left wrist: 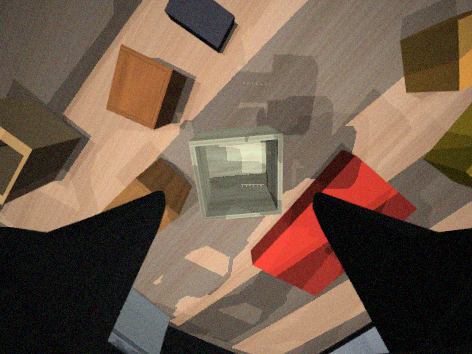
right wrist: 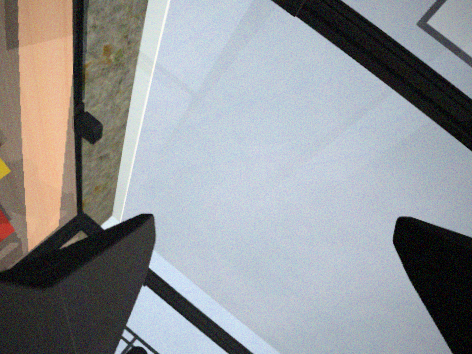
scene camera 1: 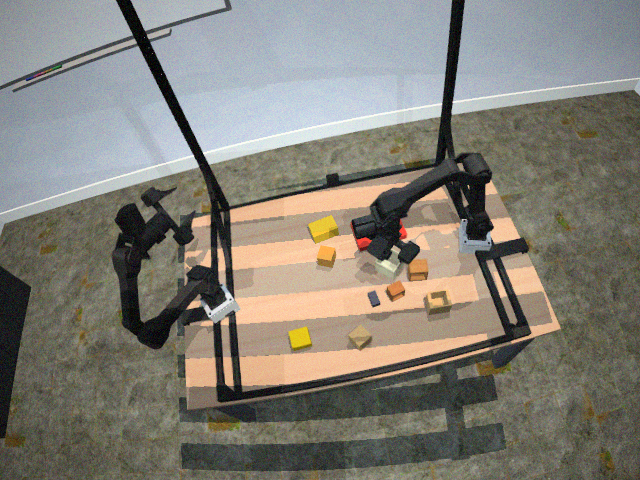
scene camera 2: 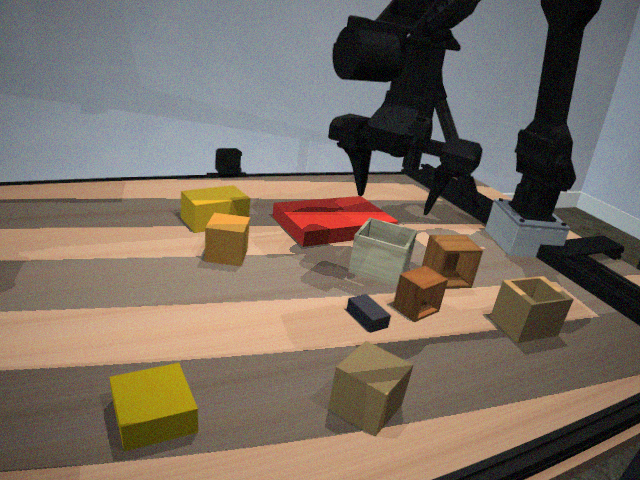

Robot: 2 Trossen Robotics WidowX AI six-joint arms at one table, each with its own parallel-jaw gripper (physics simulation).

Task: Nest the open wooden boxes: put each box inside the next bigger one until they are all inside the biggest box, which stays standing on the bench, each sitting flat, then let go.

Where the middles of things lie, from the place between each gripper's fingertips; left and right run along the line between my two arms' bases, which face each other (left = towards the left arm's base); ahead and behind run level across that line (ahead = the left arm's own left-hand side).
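Labels:
The pale grey-green box [scene camera 2: 381,251] is 1 cm behind my left hand and 7 cm below it. From that same left hand, the red flat slab [scene camera 2: 322,221] is 15 cm behind, 1 cm to the left and 9 cm below, and the small dark blue block [left wrist: 213,30] is 9 cm ahead, 8 cm to the right and 9 cm below. As for the dark brown box [scene camera 2: 419,294], my left hand is 8 cm above it, 10 cm short of it and 1 cm to the left of it.
Counting from my right hand instead, the pale grey-green box is 56 cm to the left, 18 cm ahead and 34 cm below. The red flat slab is 4 cm ahead of my right hand, 56 cm to the left of it and 36 cm below it, and the small dark blue block is 28 cm ahead of that hand, 47 cm to the left of it and 36 cm below it. Then there's the orange cube [scene camera 2: 226,236]: my right hand is well above it, well to the right of it and a good bit short of it.

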